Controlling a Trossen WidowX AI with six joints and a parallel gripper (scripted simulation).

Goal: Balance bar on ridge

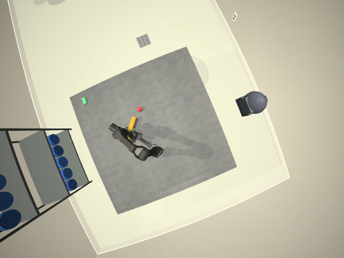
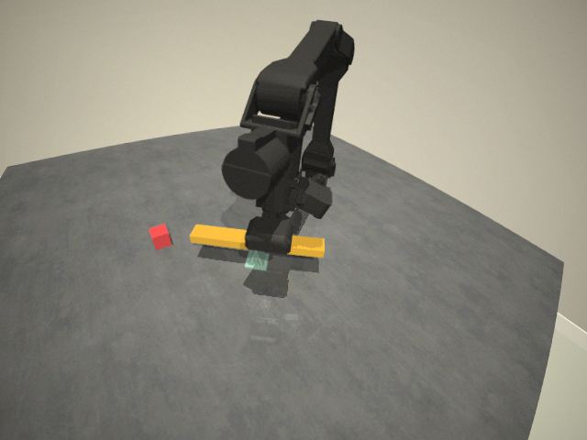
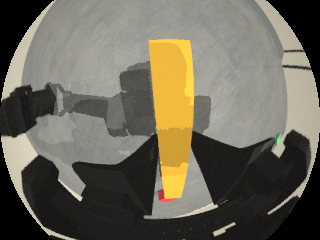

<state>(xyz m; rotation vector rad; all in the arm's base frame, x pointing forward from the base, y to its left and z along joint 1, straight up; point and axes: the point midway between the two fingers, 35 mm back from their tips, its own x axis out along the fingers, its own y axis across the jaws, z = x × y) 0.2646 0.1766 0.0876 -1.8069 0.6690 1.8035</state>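
My gripper tip is 2 cm to the left of the bar and 2 cm short of it. Round my gripper tip: green block (48 cm ahead, 32 cm to the left, 4 cm below); then red cube (17 cm ahead, 16 cm to the right, 4 cm below).
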